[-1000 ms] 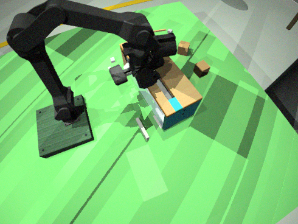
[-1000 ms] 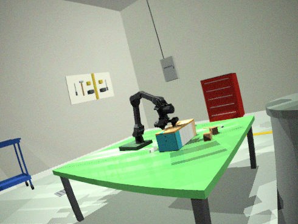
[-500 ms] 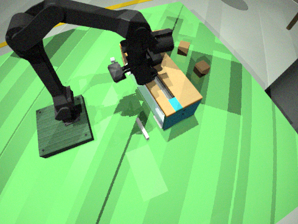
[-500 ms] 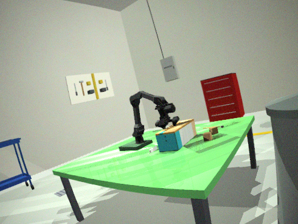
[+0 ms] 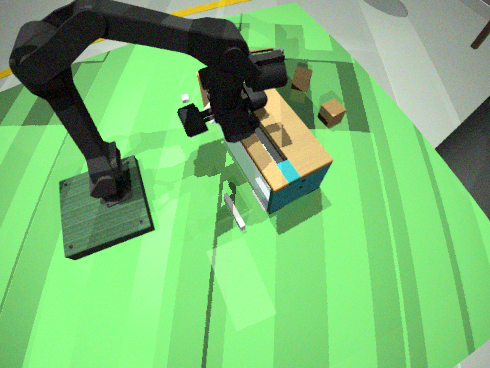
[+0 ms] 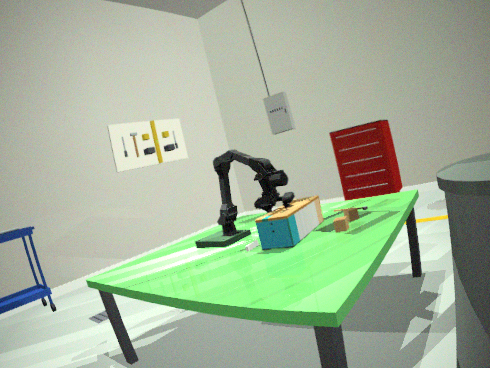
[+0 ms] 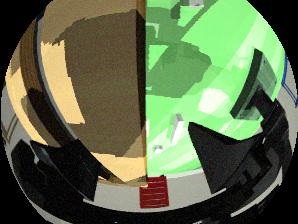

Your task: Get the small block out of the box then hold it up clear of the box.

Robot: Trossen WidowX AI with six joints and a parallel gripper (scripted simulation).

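The tan block is 6 cm ahead of my gripper tip and 3 cm to the left of it. Also, from my gripper tip: thin wooden stick 22 cm ahead, 33 cm to the left, 8 cm below; box 4 cm ahead, 4 cm to the right, 3 cm below.
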